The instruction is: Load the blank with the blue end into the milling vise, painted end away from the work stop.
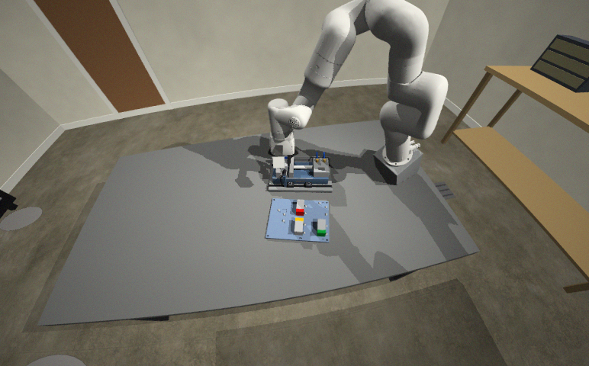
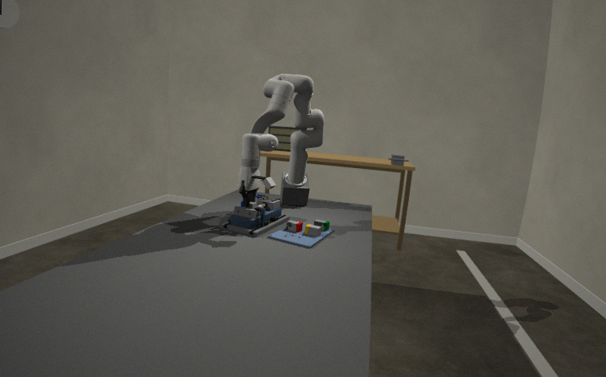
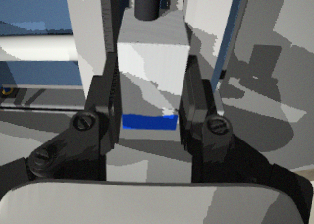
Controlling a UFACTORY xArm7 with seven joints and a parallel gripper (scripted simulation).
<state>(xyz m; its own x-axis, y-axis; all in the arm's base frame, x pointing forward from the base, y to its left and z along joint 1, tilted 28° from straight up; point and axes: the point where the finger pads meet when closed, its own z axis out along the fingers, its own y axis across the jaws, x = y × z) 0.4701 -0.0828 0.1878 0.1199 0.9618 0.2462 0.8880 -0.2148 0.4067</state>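
Now: hand 2 cm above the blue-ended blank. Round my hand: milling vise 7 cm behind, 1 cm to the left, 8 cm below; then red-ended blank 5 cm behind, 20 cm to the left, 9 cm below; then work stop rod 5 cm to the left, 3 cm below.
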